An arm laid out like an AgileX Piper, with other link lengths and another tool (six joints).
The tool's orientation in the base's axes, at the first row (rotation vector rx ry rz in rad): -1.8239 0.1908 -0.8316
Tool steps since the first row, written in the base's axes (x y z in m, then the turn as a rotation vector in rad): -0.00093 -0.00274 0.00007 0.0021 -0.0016 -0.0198; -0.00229 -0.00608 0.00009 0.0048 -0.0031 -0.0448; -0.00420 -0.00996 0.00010 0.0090 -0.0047 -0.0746; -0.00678 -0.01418 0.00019 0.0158 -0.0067 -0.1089; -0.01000 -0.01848 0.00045 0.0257 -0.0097 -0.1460; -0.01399 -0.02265 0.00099 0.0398 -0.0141 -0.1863; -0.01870 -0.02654 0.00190 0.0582 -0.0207 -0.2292; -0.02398 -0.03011 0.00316 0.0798 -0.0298 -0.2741; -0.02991 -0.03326 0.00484 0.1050 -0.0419 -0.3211; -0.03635 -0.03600 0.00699 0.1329 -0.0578 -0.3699; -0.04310 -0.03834 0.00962 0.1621 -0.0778 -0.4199; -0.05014 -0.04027 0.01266 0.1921 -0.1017 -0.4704
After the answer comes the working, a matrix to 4 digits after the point.
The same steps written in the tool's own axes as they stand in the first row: 0.00070 0.00084 -0.00268 -0.0065 0.0185 0.0037; 0.00135 0.00187 -0.00607 -0.0150 0.0417 0.0089; 0.00186 0.00300 -0.01022 -0.0245 0.0694 0.0158; 0.00207 0.00403 -0.01505 -0.0338 0.1020 0.0248; 0.00193 0.00478 -0.02037 -0.0416 0.1381 0.0355; 0.00127 0.00504 -0.02613 -0.0470 0.1787 0.0484; 0.00011 0.00468 -0.03218 -0.0493 0.2236 0.0627; -0.00148 0.00374 -0.03841 -0.0489 0.2720 0.0774; -0.00358 0.00210 -0.04480 -0.0453 0.3245 0.0925; -0.00604 -0.00026 -0.05128 -0.0385 0.3807 0.1067; -0.00872 -0.00327 -0.05773 -0.0293 0.4401 0.1188; -0.01163 -0.00689 -0.06413 -0.0178 0.5017 0.1285
The tool's axes in the first row as the columns of a matrix, in the base's axes (rounded; the answer above uses it unrounded):
0.7435 0.2506 0.6200
-0.4958 -0.4156 0.7625
0.4488 -0.8743 -0.1848

